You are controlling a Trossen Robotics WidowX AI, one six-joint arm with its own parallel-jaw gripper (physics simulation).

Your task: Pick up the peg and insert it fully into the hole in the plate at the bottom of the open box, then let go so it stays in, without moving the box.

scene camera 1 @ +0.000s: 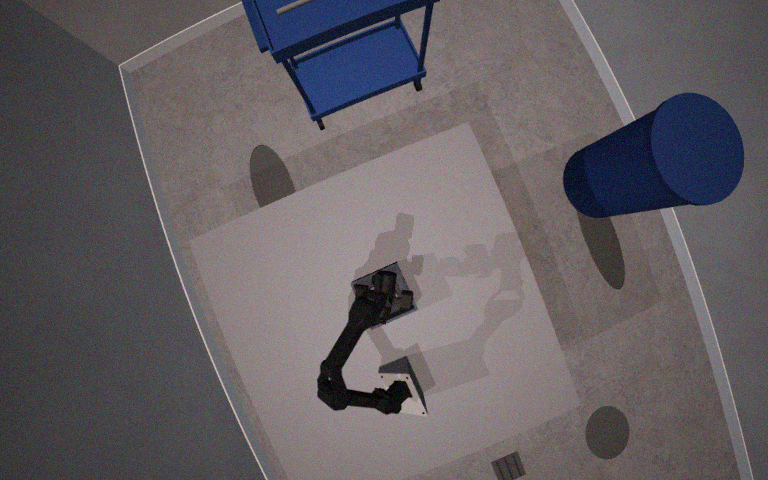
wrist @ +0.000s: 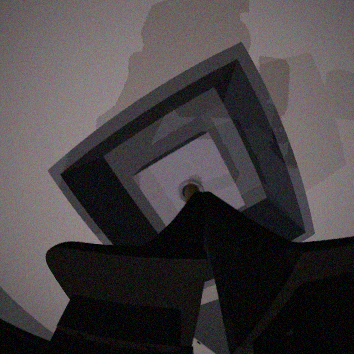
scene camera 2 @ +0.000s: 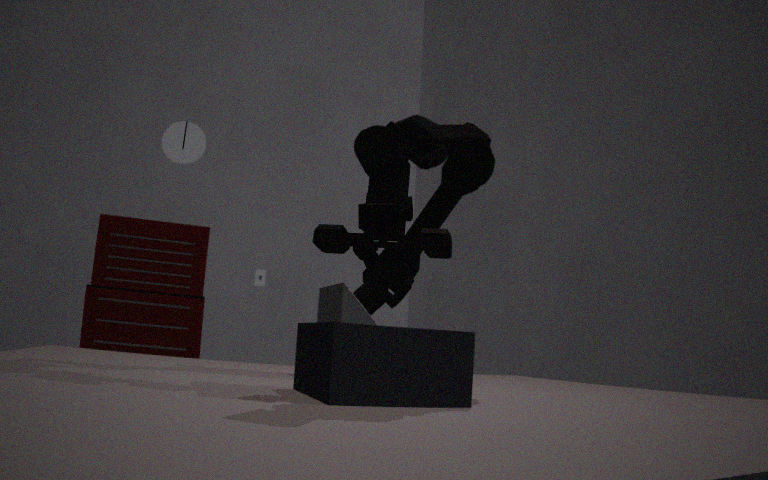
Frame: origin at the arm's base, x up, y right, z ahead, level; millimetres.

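Where they show: gripper, fingertip midpoint: (wrist: pixel 201 198) (scene camera 2: pixel 377 302); arm's base, link origin: (scene camera 1: pixel 403 388) (scene camera 2: pixel 355 309).
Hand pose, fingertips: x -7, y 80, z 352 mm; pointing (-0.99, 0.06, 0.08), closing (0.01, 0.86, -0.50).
Note:
Each offset is from my fingertips to the top centre of the thing. Level surfaces: height alone.
The open dark grey box @(dx -33, dy -14, dz -20 mm) (scene camera 1: pixel 400 276) (scene camera 2: pixel 396 367) (wrist: pixel 270 165) stands upright on the table. In the wrist view, the pale plate @(dx -70, dy -14, dz -20 mm) (wrist: pixel 162 185) shows at its bottom. The orange-brown peg @(dx -43, dy -15, dz -22 mm) (wrist: pixel 189 191) shows end-on at the plate's round hole, its near side hidden behind my fingertips. I cannot tell how deep it sits. My gripper (wrist: pixel 201 198) is shut with nothing between the fingers. It hangs above the box, its tips overlapping the peg's near edge in the wrist view. In scene camera 2, the fingers merge with the dark arm behind, and the box wall hides the peg.
The arm's wedge-shaped mount (scene camera 1: pixel 419 396) (scene camera 2: pixel 334 305) stands on the table @(dx -131 mm) (scene camera 1: pixel 271 271) (scene camera 2: pixel 169 435) near the box. A blue cart (scene camera 1: pixel 356 70), a blue barrel (scene camera 1: pixel 634 164) and a red drawer cabinet (scene camera 2: pixel 144 288) stand beyond the table.

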